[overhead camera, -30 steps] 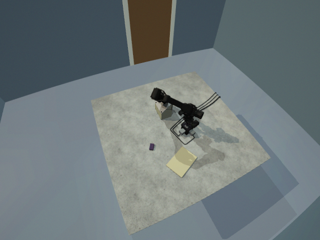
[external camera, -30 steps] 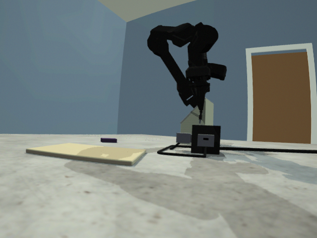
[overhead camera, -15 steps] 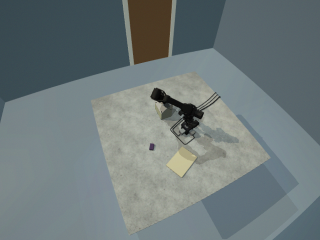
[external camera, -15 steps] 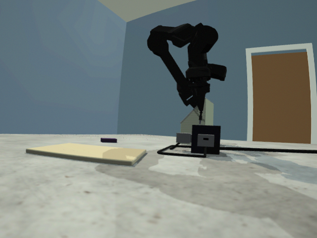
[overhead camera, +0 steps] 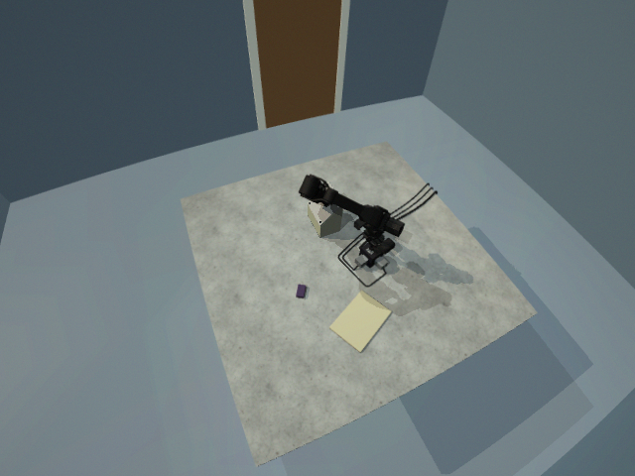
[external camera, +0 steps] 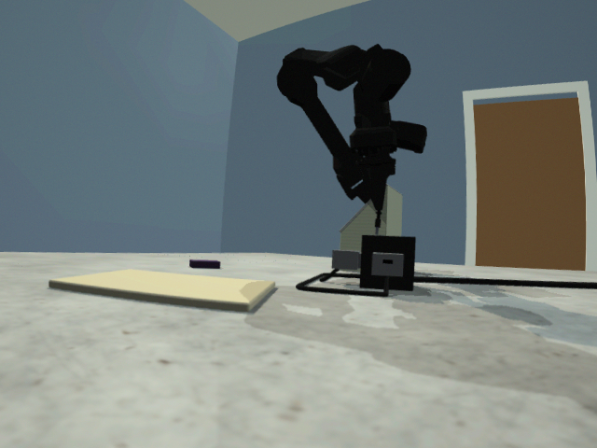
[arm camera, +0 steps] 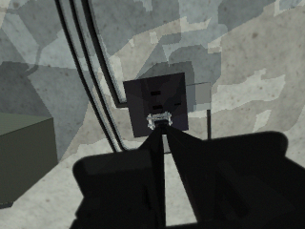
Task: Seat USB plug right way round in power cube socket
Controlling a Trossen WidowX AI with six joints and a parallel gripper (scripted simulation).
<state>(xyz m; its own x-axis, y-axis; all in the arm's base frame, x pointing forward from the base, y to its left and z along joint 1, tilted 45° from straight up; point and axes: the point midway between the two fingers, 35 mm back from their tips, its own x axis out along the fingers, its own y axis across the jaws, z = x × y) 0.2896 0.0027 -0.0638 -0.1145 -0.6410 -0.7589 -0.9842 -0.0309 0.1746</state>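
Now: gripper tip 2 cm above the USB plug. From my gripper tip the other things lie so: purple block: 34 cm to the right, 11 cm below, 1 cm behind; then cream flat pad: 22 cm ahead, 19 cm to the right, 11 cm below.
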